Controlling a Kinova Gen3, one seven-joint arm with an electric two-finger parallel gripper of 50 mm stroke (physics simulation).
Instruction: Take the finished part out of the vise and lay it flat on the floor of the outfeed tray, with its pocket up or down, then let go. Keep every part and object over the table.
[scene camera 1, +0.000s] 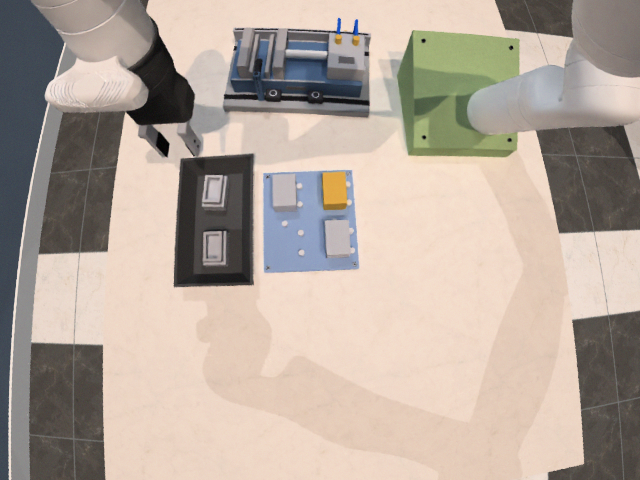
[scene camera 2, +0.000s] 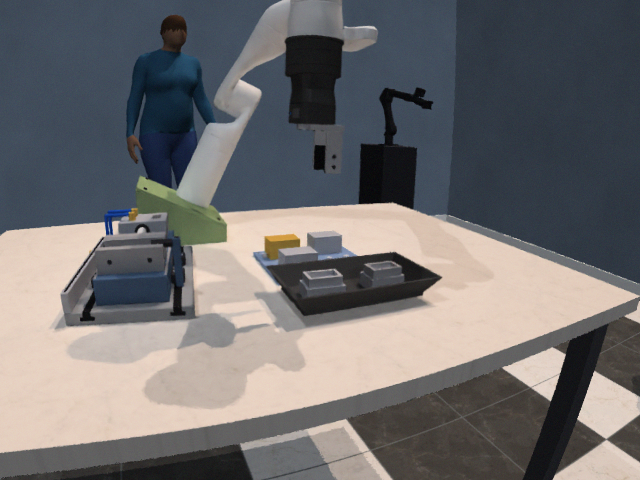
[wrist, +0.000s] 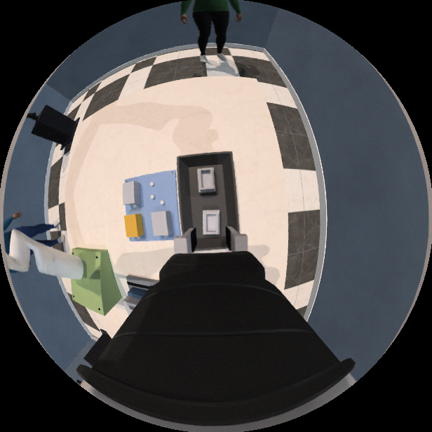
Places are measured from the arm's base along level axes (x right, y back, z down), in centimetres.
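Pixels of known places: gripper, between the fingertips: (scene camera 1: 181, 149) (scene camera 2: 326, 171); arm's base, origin of its link: (scene camera 1: 488, 111) (scene camera 2: 191, 200).
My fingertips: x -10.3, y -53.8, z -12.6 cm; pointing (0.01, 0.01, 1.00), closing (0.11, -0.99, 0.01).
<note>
Ahead of a thing's pixels: the offset from my fingertips to its top centre.
The black outfeed tray (scene camera 1: 250, 219) (scene camera 2: 356, 303) (wrist: 180, 200) holds two grey finished parts, both lying flat with their pockets up. One part @[dx +0.0, dy +0.1, dz +15.1 cm] (scene camera 1: 214, 191) (scene camera 2: 322, 281) (wrist: 211, 222) lies nearer the vise end. The other part @[dx -10.5, dy -0.2, dz +15.1 cm] (scene camera 1: 214, 247) (scene camera 2: 382, 273) (wrist: 206, 180) lies nearer the far end, apart from it. The vise @[dx +26.0, dy +17.9, dz +9.9 cm] (scene camera 1: 297, 77) (scene camera 2: 132, 286) stands behind the tray in scene camera 1; no part shows between its jaws. My gripper (scene camera 1: 176, 144) (scene camera 2: 327, 167) (wrist: 210, 235) is open and empty, raised well above the table near the tray's vise end, touching neither part.
A blue plate @[dx -6.4, dy +17.0, dz +19.0 cm] (scene camera 1: 310, 260) (wrist: 167, 190) beside the tray bears two grey blocks @[dx -1.6, dy +13.0, dz +15.4 cm] (scene camera 1: 284, 191) @[dx -11.1, dy +21.4, dz +15.4 cm] (scene camera 1: 337, 238) and an orange block @[dx -2.1, dy +21.9, dz +15.4 cm] (scene camera 1: 334, 190) (scene camera 2: 281, 246) (wrist: 133, 225), with white pins. The green robot base (scene camera 1: 454, 77) (scene camera 2: 178, 211) (wrist: 92, 280) stands beside the vise.
</note>
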